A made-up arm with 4 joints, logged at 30 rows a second.
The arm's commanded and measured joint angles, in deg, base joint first. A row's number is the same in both.
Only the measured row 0 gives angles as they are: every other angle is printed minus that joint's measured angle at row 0.
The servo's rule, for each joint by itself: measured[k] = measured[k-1] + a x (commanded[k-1-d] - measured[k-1]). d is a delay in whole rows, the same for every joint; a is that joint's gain. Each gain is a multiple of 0.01, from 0.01 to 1. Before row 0 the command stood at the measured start. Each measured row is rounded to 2 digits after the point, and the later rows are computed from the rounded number. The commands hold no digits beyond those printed.
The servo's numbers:
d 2
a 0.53 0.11 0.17 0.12
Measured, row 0:
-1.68, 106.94, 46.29, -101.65
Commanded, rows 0 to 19:
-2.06, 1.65, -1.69, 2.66
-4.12, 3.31, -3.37, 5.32
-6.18, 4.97, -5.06, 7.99
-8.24, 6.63, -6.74, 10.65
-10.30, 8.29, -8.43, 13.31
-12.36, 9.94, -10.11, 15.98
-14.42, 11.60, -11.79, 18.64
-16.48, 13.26, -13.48, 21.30
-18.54, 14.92, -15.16, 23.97
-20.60, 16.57, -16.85, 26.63
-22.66, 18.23, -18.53, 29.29
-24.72, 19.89, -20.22, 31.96
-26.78, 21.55, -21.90, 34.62
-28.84, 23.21, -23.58, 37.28
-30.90, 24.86, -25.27, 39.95
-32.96, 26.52, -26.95, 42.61
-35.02, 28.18, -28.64, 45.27
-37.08, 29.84, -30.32, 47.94
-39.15, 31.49, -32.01, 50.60
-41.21, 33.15, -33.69, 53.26
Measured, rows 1 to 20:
0.00, 0.00, 0.00, 0.00
0.00, 0.00, 0.00, 0.00
-1.09, 0.18, -0.29, 0.32
-2.70, 0.52, -0.81, 0.92
-4.54, 1.01, -1.53, 1.77
-6.50, 1.63, -2.42, 2.84
-8.51, 2.36, -3.44, 4.10
-10.55, 3.19, -4.57, 5.53
-12.60, 4.12, -5.80, 7.10
-14.66, 5.13, -7.11, 8.80
-16.72, 6.21, -8.48, 10.62
-18.78, 7.35, -9.90, 12.54
-20.84, 8.55, -11.37, 14.55
-22.90, 9.80, -12.87, 16.64
-24.96, 11.09, -14.41, 18.80
-27.02, 12.42, -15.97, 21.02
-29.08, 13.79, -17.55, 23.29
-31.14, 15.19, -19.15, 25.61
-33.20, 16.62, -20.76, 27.97
-35.26, 18.07, -22.39, 30.37

